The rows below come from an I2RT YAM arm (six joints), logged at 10 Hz.
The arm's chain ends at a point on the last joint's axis. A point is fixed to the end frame.
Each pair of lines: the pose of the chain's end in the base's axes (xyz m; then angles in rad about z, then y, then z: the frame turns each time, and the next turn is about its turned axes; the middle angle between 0 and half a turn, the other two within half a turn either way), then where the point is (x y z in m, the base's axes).
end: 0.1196 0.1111 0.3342 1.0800 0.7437 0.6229
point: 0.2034 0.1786 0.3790
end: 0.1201 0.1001 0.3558 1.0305 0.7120 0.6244
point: 0.2063 0.1622 0.4037
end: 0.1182 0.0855 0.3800 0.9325 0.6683 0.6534
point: 0.2083 0.1386 0.4313
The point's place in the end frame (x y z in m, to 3 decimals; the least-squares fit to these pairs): 0.010 -0.059 0.100
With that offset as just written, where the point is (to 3 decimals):
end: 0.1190 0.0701 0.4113 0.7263 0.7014 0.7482
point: 0.219 0.110 0.457
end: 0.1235 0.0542 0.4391 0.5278 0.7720 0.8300
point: 0.231 0.079 0.476
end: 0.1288 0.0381 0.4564 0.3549 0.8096 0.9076
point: 0.241 0.049 0.487
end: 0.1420 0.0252 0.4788 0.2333 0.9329 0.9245
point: 0.257 0.024 0.496
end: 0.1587 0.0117 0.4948 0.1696 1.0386 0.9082
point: 0.275 0.003 0.500
